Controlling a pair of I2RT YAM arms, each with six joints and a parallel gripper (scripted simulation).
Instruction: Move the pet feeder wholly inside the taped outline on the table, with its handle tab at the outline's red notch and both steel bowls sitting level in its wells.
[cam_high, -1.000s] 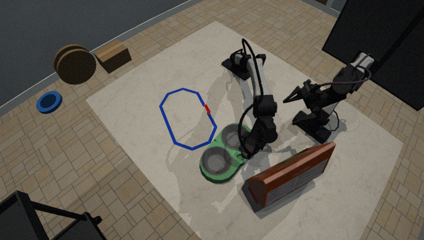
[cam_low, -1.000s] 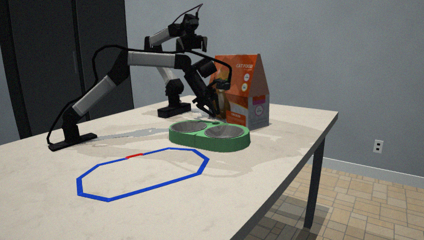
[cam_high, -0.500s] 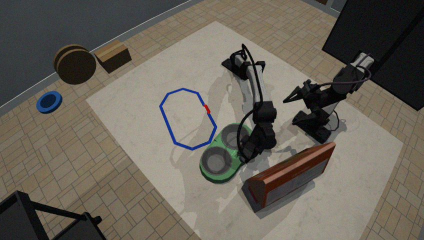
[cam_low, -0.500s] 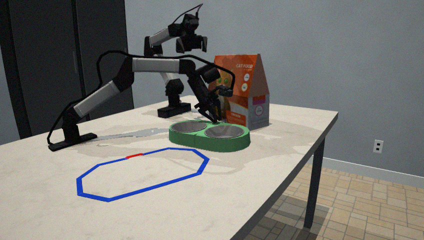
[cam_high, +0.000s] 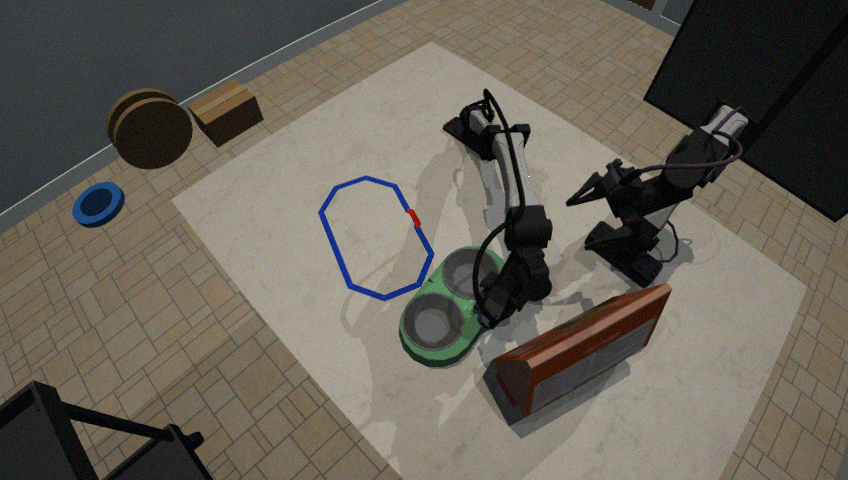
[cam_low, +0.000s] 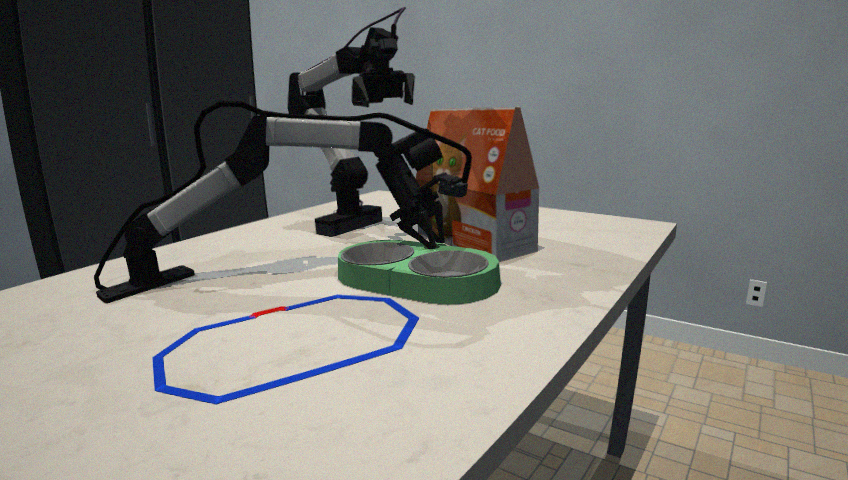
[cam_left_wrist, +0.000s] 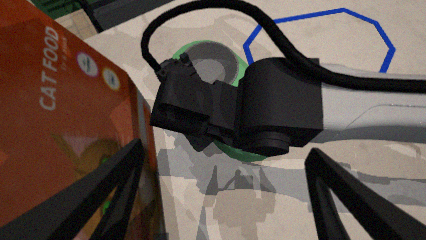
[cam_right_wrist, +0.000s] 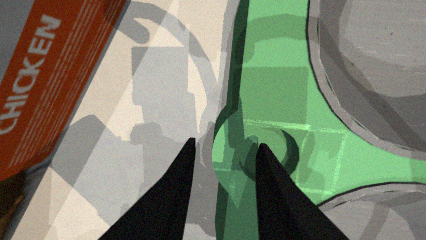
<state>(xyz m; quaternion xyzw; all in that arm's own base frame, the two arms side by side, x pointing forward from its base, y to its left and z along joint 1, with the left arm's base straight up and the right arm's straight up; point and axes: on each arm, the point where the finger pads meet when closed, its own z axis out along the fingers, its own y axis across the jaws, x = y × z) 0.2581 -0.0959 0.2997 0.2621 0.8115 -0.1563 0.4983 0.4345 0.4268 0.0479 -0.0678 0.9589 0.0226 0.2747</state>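
The green pet feeder is 80 mm to the right of my right hand, 40 mm below it and 20 mm ahead of it. Round my right hand: blue taped outline (380 mm to the right, 50 mm below, 30 mm ahead); then orange cat food bag (180 mm to the left, 100 mm above, 40 mm behind).
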